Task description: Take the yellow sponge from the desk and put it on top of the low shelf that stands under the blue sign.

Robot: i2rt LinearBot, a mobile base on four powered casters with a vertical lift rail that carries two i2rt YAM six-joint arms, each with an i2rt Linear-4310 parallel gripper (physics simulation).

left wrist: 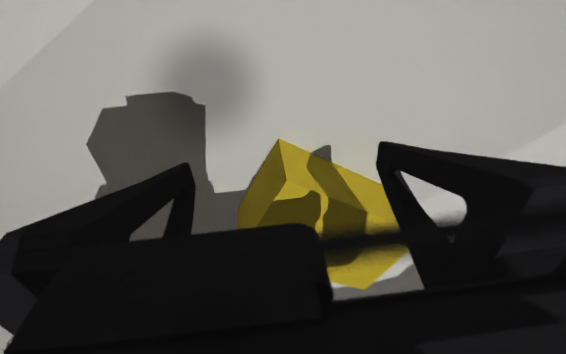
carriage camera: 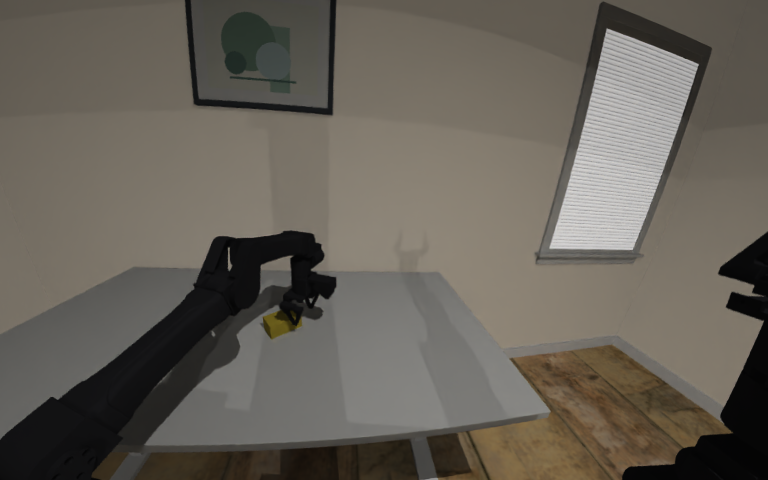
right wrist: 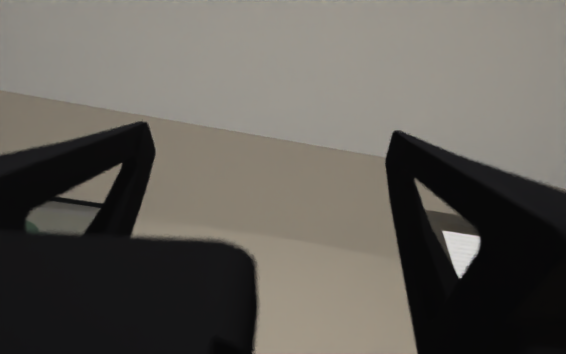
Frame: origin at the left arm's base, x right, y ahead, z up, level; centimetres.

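Seen in the pictures: left gripper, fingertip midpoint: (left wrist: 285, 163) (carriage camera: 303, 316); right gripper, fingertip midpoint: (right wrist: 269, 141).
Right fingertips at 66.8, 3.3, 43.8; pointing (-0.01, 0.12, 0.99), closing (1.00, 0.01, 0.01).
A point is followed by its place in that frame, as x, y, z.
The yellow sponge (carriage camera: 274, 326) {3.0, 45.3, -6.0} (left wrist: 300, 175) {8.2, 50.9, -6.7} lies on the grey desk (carriage camera: 385, 390) {37.1, 31.1, -10.2}, left of the desk's middle in the carriage camera. My left gripper (carriage camera: 303, 314) {9.6, 51.4, -6.1} (left wrist: 285, 163) {9.6, 51.4, -6.1} is open. It points down at the sponge, which shows between and below its fingers, nearer to the finger at the right of the left wrist view. Part of the sponge is hidden by the gripper. My right gripper (right wrist: 269, 141) {66.8, 3.3, 43.8} is open and empty, facing the wall and ceiling; part of it shows at the right edge of the carriage camera. The low shelf and the blue sign do not show.
A wall stands behind the desk, with a framed green picture (carriage camera: 263, 96) {-19.0, 89.4, 66.1} above it. A window (carriage camera: 628, 147) {172.4, 125.0, 67.0} with blinds is at the right. Wooden floor (carriage camera: 589, 396) {170.9, 86.9, -82.2} shows right of the desk and below its front edge. The left arm (carriage camera: 164, 339) {4.3, 13.9, 17.0} reaches over the desk's left part.
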